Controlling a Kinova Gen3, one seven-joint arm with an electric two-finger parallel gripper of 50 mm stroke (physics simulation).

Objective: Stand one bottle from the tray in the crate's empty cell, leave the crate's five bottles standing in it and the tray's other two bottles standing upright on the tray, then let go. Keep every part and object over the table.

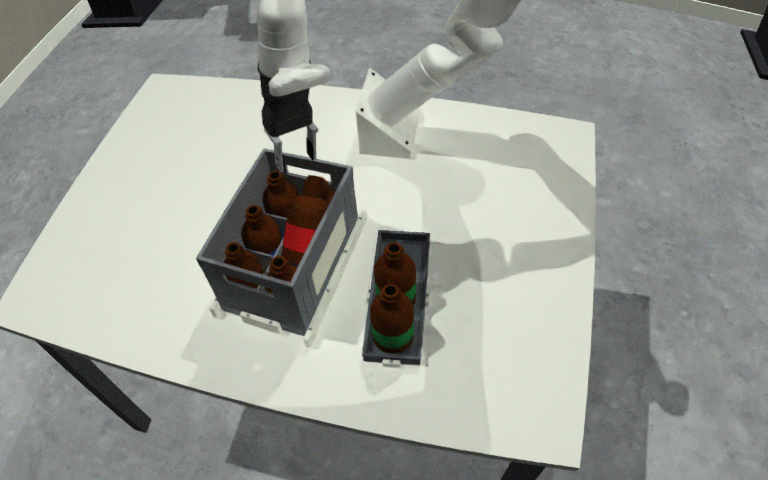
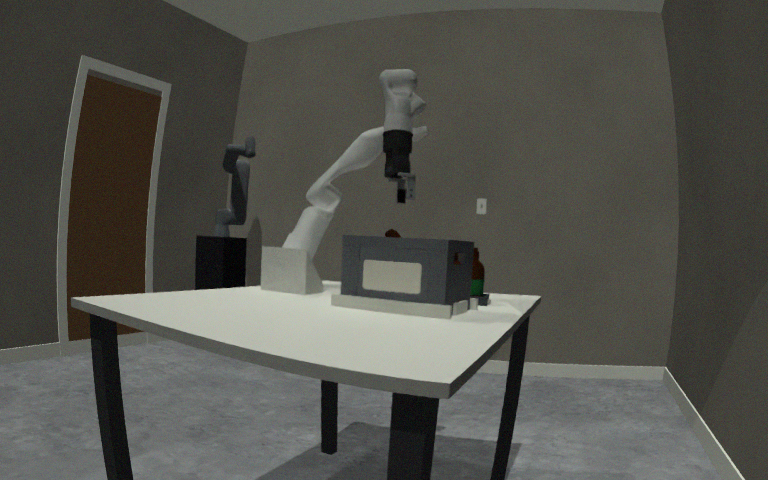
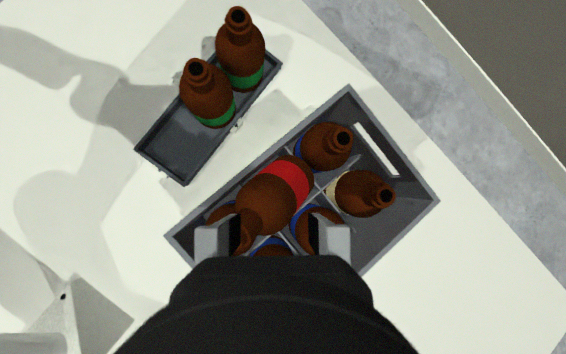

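Seen in the pictures: gripper, fingertip midpoint: [image 1: 296,162] [image 2: 405,201] [image 3: 274,227]; arm's base, link origin: [image 1: 383,108] [image 2: 294,262].
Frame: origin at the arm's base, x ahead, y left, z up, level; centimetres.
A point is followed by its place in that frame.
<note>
A brown bottle with a red label [image 1: 299,236] @(x 41.5, y -6.5, z 5.0 cm) [image 3: 286,176] @(x 41.0, y -5.8, z 5.5 cm) is tilted in the crate [image 1: 249,301] @(x 52.6, y -13.9, z -1.4 cm) [image 2: 390,277] @(x 37.9, y -20.1, z -0.6 cm) [image 3: 392,131] @(x 53.0, y -11.3, z 8.6 cm), its neck end raised toward the arm-base end over another bottle [image 3: 220,214] @(x 31.6, y -3.0, z 2.9 cm). Several other brown bottles are in the crate, including a cream-labelled one [image 3: 361,194] @(x 46.5, y -15.3, z 4.1 cm) and a blue-labelled one [image 3: 325,147] @(x 47.4, y -7.1, z 4.9 cm); their lower parts are hidden. Two green-labelled bottles [image 1: 391,316] @(x 53.3, y 12.2, z 3.0 cm) [image 1: 394,271] @(x 44.8, y 11.1, z 3.3 cm) [image 3: 240,52] @(x 49.3, y 10.0, z 3.1 cm) [image 3: 206,97] @(x 41.6, y 8.9, z 3.2 cm) stand upright on the tray [image 1: 416,240] @(x 29.3, y 12.2, z -8.2 cm) [image 3: 177,150] @(x 32.8, y 10.1, z -8.3 cm). My gripper [image 1: 295,160] @(x 36.1, y -6.7, z 18.2 cm) [image 2: 405,196] @(x 36.1, y -6.7, z 18.2 cm) [image 3: 274,227] @(x 36.1, y -6.7, z 18.2 cm) is open and empty, above the crate's arm-base end, apart from the bottles.
White fixture strips [image 1: 260,322] @(x 54.0, y -12.4, z -6.2 cm) [image 2: 390,305] @(x 38.7, y -21.4, z -7.0 cm) border the crate's foot on the table [image 1: 141,169] @(x 18.5, y -57.3, z -8.9 cm) [image 2: 254,322] @(x 24.6, y -56.2, z -8.9 cm). The arm's base [image 1: 385,133] @(x 6.5, y 1.6, z -1.6 cm) [image 2: 286,268] @(x 0.2, y -4.8, z -1.7 cm) stands behind the crate and tray. The tray's arm-base end holds no bottle. The crate walls rise around its bottles.
</note>
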